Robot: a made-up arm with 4 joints.
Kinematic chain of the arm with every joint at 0, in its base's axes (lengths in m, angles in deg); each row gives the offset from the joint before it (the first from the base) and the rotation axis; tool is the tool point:
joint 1: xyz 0 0 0.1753 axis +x
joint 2: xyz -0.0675 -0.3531 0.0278 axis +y
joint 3: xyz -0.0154 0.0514 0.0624 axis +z
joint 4: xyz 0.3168 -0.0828 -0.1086 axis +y
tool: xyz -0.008 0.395 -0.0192
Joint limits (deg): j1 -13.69..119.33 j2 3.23..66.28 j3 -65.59..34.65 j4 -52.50..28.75
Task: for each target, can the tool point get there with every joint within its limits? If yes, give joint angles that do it. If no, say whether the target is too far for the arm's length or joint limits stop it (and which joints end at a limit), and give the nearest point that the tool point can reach.
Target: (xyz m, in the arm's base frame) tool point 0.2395 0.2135 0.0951
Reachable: yes | joints 94.89 27.28 -17.35 -22.25
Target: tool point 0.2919 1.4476 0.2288
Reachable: no: too far | nearest point 0.0449 0.5390 -0.0005 | short by 0.969 m
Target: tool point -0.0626 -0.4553 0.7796
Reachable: no: joint limits stop it (at a limit: joint 1, joint 2, joint 3, joint 4) | nearest point 0.0050 -0.0337 0.3182 | short by 0.629 m
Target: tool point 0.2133 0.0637 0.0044
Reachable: yes | joints 37.18 25.60 -10.93 21.06
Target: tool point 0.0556 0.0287 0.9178
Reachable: no: joint limits stop it (at a limit: joint 1, joint 4) | nearest point -0.0158 0.0740 0.3436 | short by 0.580 m
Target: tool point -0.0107 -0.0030 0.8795
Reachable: no: joint limits stop it (at a limit: joint 1, joint 4) | nearest point -0.0428 0.0576 0.3446 | short by 0.539 m
